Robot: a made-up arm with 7 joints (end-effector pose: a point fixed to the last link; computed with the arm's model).
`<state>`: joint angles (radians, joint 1 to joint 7).
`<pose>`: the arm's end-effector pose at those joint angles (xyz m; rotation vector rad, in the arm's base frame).
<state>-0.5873 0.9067 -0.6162 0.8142 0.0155 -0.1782 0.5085</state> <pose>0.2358 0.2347 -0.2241 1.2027 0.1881 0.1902</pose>
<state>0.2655 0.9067 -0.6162 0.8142 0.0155 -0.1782 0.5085</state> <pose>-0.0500 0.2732 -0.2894 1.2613 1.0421 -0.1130</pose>
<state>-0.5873 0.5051 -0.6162 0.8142 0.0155 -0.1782 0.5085</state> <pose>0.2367 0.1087 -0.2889 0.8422 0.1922 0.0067</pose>
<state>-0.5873 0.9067 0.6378 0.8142 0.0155 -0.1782 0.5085</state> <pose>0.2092 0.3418 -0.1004 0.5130 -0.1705 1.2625</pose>
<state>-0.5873 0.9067 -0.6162 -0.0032 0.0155 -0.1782 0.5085</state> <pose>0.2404 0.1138 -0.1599 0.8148 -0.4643 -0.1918</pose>
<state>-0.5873 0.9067 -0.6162 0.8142 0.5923 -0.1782 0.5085</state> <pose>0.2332 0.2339 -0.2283 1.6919 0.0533 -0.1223</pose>
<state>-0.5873 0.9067 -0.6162 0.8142 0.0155 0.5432 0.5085</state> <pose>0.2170 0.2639 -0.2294 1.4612 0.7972 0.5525</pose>
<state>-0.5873 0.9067 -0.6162 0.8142 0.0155 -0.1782 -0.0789</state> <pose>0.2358 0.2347 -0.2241 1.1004 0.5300 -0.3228</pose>
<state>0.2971 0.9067 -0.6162 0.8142 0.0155 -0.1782 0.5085</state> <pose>-0.0611 0.2733 -0.2872 1.2605 1.0738 -0.1249</pose>
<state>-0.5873 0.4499 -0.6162 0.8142 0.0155 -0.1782 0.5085</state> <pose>0.2353 0.0899 -0.2939 0.7923 0.1923 -0.0179</pose>
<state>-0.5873 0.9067 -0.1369 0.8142 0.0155 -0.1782 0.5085</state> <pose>0.2495 0.2713 -0.1696 0.9708 0.0527 0.6202</pose>
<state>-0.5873 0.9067 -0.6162 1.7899 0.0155 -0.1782 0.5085</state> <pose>0.1183 0.3455 -0.2221 1.5252 1.0308 0.6706</pose>
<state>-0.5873 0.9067 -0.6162 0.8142 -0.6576 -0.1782 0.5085</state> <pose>0.2374 0.2387 -0.2202 0.6014 0.3176 0.5076</pose>
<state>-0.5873 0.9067 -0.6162 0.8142 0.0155 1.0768 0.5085</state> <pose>0.1944 0.2760 -0.2236 1.5897 1.2721 0.8298</pose>
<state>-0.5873 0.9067 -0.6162 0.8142 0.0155 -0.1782 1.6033</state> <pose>0.2358 0.2347 -0.2241 1.1982 -0.4957 1.1379</pose>
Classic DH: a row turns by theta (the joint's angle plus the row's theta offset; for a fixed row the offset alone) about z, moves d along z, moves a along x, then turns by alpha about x. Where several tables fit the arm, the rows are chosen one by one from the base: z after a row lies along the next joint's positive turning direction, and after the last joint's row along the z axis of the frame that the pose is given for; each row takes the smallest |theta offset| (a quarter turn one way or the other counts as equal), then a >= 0, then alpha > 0; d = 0 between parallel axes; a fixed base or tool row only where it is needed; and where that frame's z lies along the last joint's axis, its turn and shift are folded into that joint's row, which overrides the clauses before.
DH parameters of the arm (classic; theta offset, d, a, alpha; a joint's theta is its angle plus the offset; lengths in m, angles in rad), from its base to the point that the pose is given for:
base (fixed): -0.071 0 0 -1.3004
joint 1: -1.3111 0.0378 -0.0137 -1.5708
joint 2: 1.2915 0 -0.0069 1.5708
joint 3: 1.5708 -0.2236 0.0213 -1.5708
joint 4: 1.5708 0.0012 0.0065 1.5708
joint 5: 0 0.1233 0 -1.5708
joint 6: -1.5708 0 0.0498 1.5708
joint 7: 0 0 0 0

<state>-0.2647 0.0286 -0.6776 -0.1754 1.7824 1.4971 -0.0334</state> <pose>0.1451 -0.0122 -0.2008 1.4156 0.3894 0.7828</pose>
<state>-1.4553 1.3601 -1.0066 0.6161 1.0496 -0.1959 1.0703</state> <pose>0.3109 0.2385 0.0414 2.2817 -1.3535 0.3141</pose>
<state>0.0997 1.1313 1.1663 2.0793 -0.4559 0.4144 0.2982</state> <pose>-0.1074 0.3335 -0.1962 -0.6982 1.4111 2.0202</pose>
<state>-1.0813 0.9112 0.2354 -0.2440 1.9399 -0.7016 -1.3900</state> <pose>0.2564 0.1442 0.0686 2.5470 1.1518 0.3255</pose>
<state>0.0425 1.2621 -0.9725 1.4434 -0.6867 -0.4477 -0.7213</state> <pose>-0.0067 0.4027 -0.1525 0.7305 1.7095 -0.2783</pose>
